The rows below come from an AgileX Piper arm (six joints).
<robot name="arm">
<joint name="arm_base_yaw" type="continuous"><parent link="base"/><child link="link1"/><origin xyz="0.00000 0.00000 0.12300" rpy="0.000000 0.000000 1.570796"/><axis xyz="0 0 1"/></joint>
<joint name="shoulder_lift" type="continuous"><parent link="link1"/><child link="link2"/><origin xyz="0.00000 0.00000 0.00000" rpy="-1.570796 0.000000 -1.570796"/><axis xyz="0 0 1"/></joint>
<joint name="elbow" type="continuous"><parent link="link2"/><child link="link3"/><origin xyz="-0.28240 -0.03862 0.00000" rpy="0.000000 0.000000 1.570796"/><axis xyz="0 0 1"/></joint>
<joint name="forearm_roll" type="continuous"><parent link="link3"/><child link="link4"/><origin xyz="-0.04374 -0.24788 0.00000" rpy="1.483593 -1.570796 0.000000"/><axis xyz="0 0 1"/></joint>
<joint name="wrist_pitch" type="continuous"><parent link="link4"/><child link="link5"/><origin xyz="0.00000 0.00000 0.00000" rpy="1.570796 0.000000 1.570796"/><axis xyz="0 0 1"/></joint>
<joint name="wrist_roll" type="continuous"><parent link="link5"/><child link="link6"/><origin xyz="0.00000 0.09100 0.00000" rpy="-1.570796 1.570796 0.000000"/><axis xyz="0 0 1"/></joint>
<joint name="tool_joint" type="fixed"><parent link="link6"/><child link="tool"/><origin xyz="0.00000 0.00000 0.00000" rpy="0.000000 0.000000 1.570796"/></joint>
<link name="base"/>
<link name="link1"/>
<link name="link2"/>
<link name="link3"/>
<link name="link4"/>
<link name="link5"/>
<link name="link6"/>
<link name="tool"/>
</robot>
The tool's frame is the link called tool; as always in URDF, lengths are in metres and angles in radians. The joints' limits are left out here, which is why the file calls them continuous.
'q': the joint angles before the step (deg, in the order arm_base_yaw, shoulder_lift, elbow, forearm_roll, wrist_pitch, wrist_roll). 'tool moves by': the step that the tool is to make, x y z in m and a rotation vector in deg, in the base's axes. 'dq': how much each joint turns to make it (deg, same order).
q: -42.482, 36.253, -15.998, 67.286, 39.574, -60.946
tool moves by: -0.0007, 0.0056, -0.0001, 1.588, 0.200, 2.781
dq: 0.023, -0.281, 0.007, 0.001, 3.282, 0.372
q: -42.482, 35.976, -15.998, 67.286, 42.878, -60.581
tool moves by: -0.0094, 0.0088, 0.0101, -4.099, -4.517, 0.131
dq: -0.032, -6.153, -0.009, 0.002, 0.177, -0.009
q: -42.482, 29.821, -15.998, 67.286, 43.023, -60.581
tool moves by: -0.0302, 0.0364, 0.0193, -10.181, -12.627, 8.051
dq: 7.677, -16.357, 0.005, -0.040, 0.447, -0.043
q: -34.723, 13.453, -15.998, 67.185, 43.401, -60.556
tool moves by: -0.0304, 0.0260, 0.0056, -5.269, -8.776, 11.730
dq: 10.599, -10.734, -0.009, -0.038, 1.302, 0.036
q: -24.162, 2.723, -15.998, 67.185, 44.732, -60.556
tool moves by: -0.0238, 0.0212, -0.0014, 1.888, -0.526, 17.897
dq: 8.714, -3.653, -0.001, 4.353, 8.779, 0.981
